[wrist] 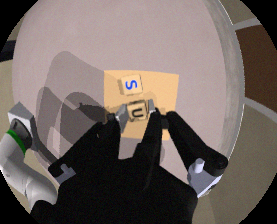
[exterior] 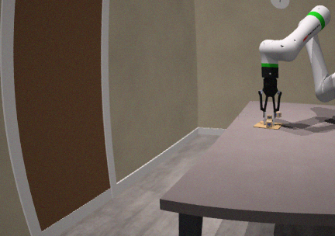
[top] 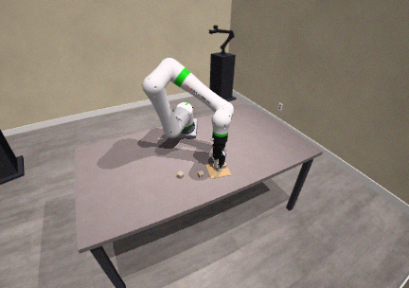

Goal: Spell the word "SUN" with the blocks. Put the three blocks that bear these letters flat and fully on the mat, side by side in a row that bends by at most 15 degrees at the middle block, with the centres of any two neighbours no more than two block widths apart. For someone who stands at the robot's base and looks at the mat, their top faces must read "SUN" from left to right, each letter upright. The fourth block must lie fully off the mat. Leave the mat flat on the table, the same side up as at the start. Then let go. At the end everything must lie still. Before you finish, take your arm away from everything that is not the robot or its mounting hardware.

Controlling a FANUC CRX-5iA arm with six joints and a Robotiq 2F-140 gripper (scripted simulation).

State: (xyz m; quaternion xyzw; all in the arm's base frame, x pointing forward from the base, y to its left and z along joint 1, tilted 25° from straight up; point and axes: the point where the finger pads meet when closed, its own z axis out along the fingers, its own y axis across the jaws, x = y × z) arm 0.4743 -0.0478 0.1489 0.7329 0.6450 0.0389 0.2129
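Now: the tan letter block 20 mm below my hand. Also, from my hand: tan mat: 40 mm below.
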